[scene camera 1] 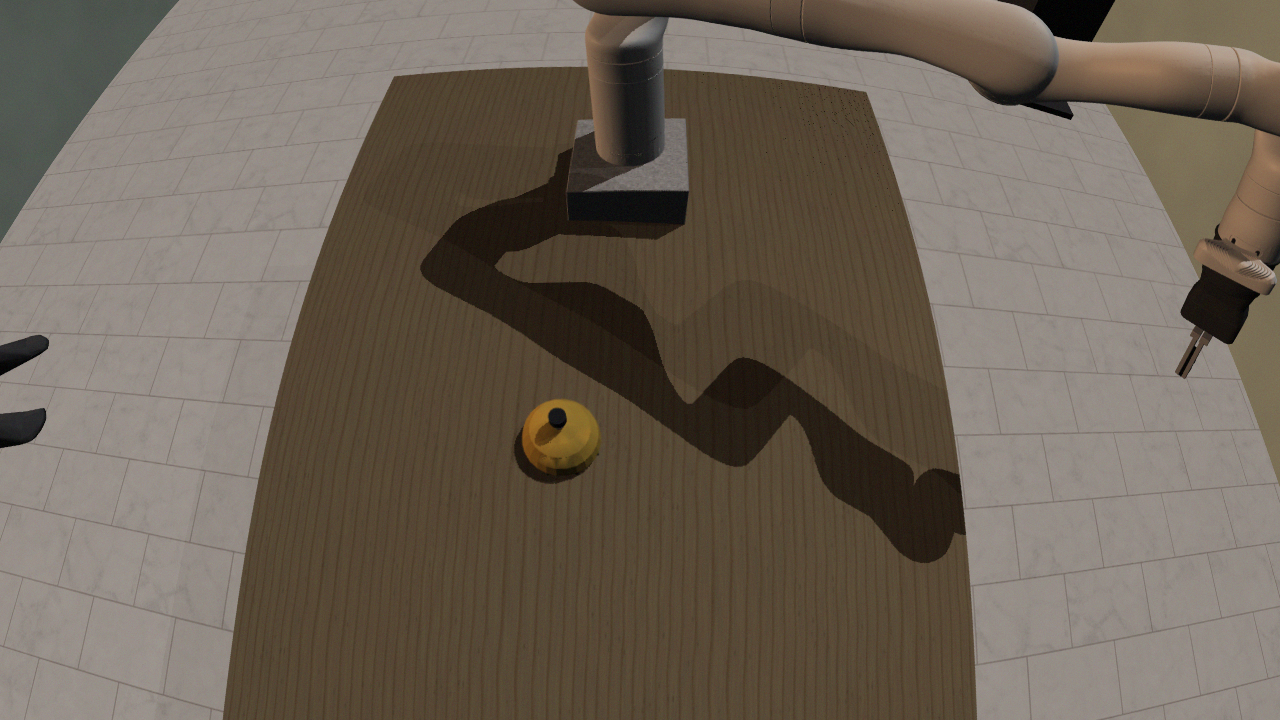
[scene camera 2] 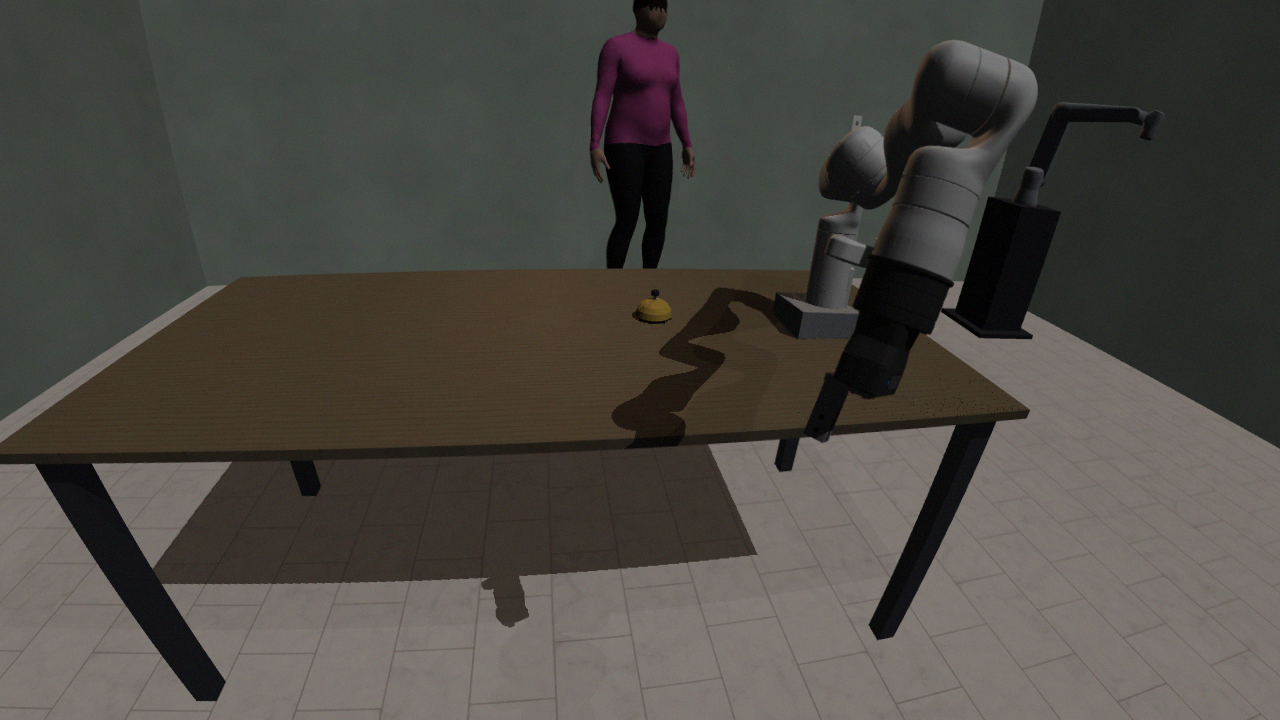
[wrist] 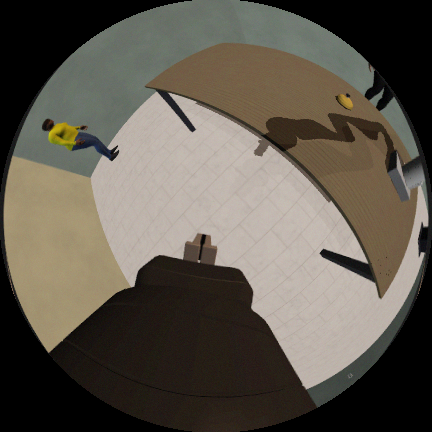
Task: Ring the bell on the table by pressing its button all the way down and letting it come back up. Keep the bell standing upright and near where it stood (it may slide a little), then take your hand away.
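Pixels of known places: gripper, fingertip midpoint: (scene camera 1: 1182, 371) (scene camera 2: 815, 437) (wrist: 202, 242); arm's base, origin of the base link: (scene camera 1: 630, 144) (scene camera 2: 823, 302).
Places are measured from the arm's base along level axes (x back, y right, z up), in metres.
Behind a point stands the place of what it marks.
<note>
The bell, a yellow dome (scene camera 1: 561, 440) @[x -0.417, y 0.023, z -0.015 m] (scene camera 2: 654, 310) @[x -0.405, y -0.005, z -0.027 m] (wrist: 344, 101) @[x -0.396, y -0.005, z -0.029 m], stands upright on the wooden table (scene camera 1: 447, 582) @[x -0.580, y 0.129, z -0.058 m] (scene camera 2: 358, 367) @[x -0.991, y -0.227, z -0.059 m] (wrist: 225, 75) @[x -0.862, y -0.267, z -0.059 m]. Its black button (scene camera 1: 556, 417) @[x -0.403, y 0.029, z 0.008 m] (scene camera 2: 654, 292) @[x -0.404, y 0.021, z 0.006 m] (wrist: 348, 95) @[x -0.396, y 0.023, z 0.005 m] sticks up from the top of the dome. My gripper (scene camera 1: 1184, 369) @[x -0.332, y -0.705, z 0.124 m] (scene camera 2: 818, 434) @[x -0.332, y -0.705, z 0.124 m] (wrist: 202, 242) @[x -0.332, y -0.705, z 0.124 m] is shut and empty, its fingertips together. It hangs out beyond the table's long side, over the floor, far from the bell. In scene camera 1 it is at the far right, and nothing touches the bell.
My arm's base stands on a grey block (scene camera 1: 628, 205) @[x -0.092, y -0.008, z -0.025 m] (scene camera 2: 819, 324) @[x -0.039, y -0.078, z -0.023 m] (wrist: 398, 176) on the table. The arm reaches out past the table's edge. A person in a magenta top (scene camera 2: 640, 89) stands behind the table. A person in yellow (wrist: 65, 135) and a black pedestal (scene camera 2: 1014, 259) stand away from it.
</note>
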